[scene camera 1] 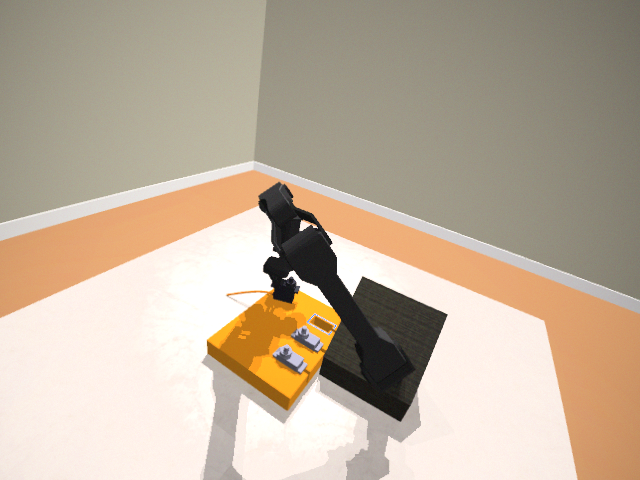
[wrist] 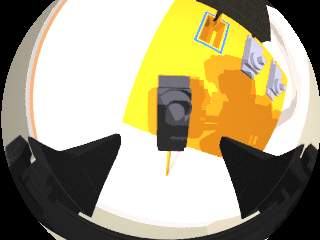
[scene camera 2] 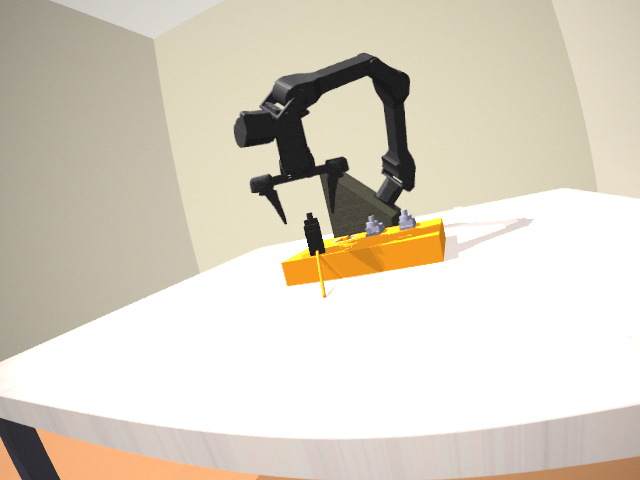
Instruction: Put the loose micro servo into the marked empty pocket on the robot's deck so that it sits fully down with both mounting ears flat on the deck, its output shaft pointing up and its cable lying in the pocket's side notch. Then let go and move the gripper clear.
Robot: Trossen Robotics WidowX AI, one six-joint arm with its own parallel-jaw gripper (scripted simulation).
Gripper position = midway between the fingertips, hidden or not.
The gripper (scene camera 2: 309, 218) is open, with nothing in its grasp. Also in view: a black micro servo (scene camera 2: 313, 234) and an orange deck (scene camera 2: 421, 245).
The black micro servo is seen too in the wrist view (wrist: 173, 95). The gripper shows as well in the wrist view (wrist: 171, 141). The orange deck shows as well in scene camera 1 (scene camera 1: 245, 345) and in the wrist view (wrist: 225, 102).
